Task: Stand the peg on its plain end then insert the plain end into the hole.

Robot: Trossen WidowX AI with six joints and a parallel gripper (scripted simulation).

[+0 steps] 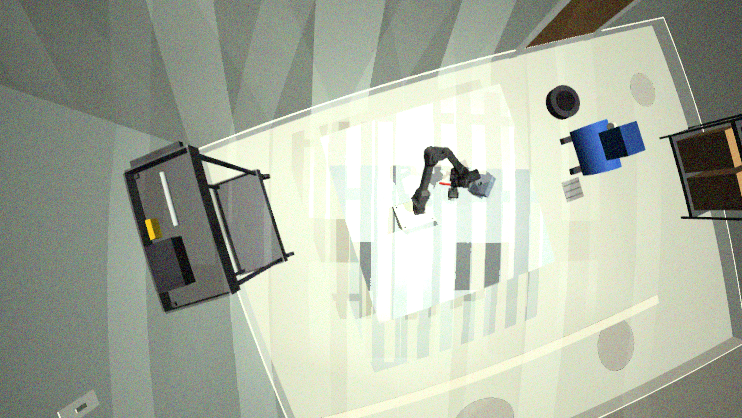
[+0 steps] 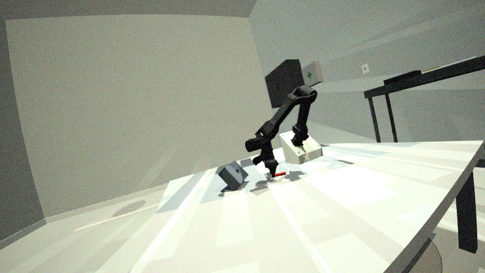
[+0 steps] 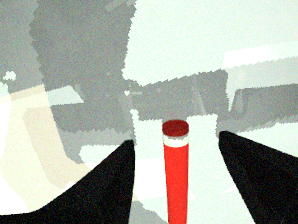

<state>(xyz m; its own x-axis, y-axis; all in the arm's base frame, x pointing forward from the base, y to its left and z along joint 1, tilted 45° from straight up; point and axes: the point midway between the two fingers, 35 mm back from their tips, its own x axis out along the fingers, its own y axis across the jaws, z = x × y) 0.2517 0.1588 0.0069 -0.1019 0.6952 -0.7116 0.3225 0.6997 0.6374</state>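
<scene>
The red peg lies 10 mm behind my gripper tip. From my gripper tip the other things lie so: sloped panel (190 mm ahead, 60 mm above, 50 mm to the right).
</scene>
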